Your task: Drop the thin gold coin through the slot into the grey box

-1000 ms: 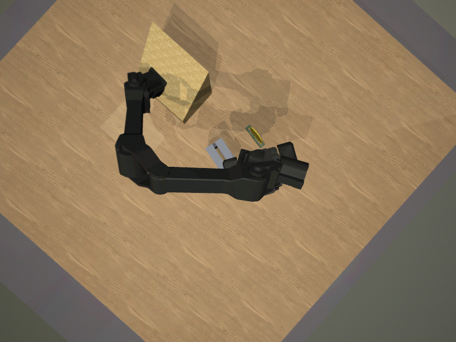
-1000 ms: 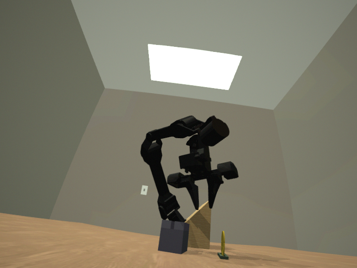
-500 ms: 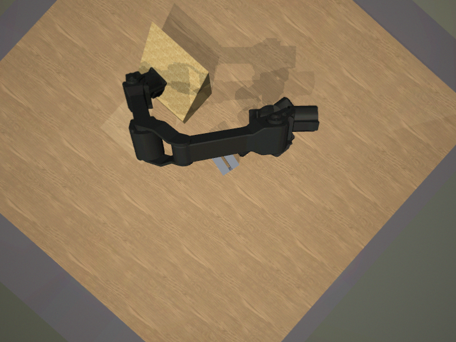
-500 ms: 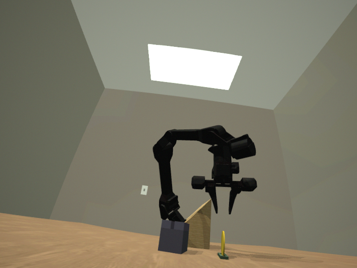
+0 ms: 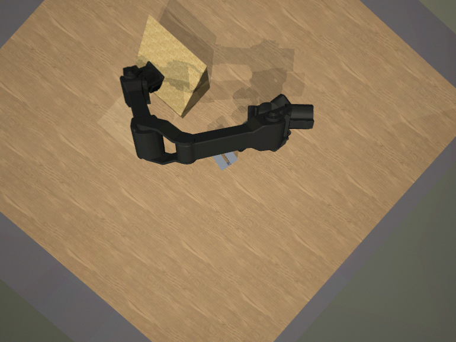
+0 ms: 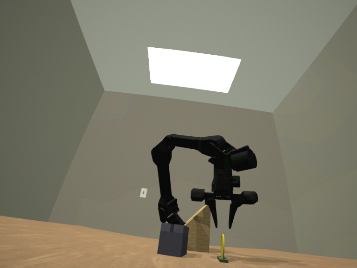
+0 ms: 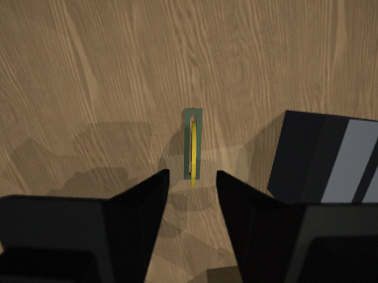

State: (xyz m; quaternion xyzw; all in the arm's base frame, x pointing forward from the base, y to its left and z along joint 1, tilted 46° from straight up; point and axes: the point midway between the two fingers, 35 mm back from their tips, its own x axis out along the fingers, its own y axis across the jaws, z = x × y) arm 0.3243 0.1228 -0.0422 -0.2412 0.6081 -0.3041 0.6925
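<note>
Now: the gold coin 5 cm below my gripper tip.
</note>
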